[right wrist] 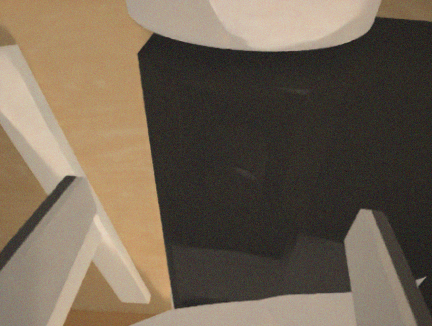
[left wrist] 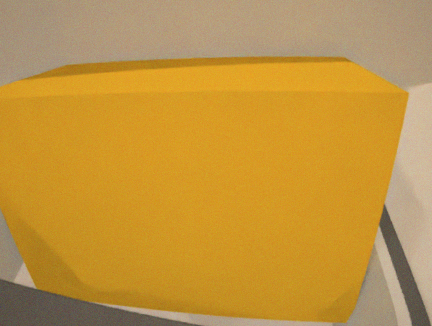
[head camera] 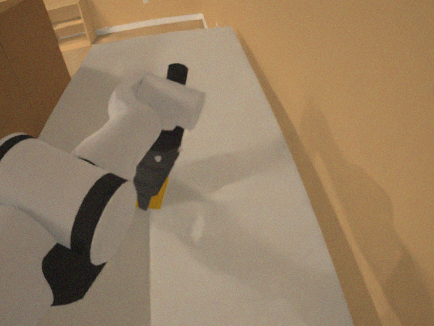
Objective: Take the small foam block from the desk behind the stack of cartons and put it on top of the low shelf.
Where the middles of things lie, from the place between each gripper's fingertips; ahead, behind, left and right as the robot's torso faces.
Right now the small yellow foam block (left wrist: 233, 183) is 59 cm ahead of my right hand, 44 cm above it and 42 cm to the left of it.
Now: the small yellow foam block 20 mm above my left hand.
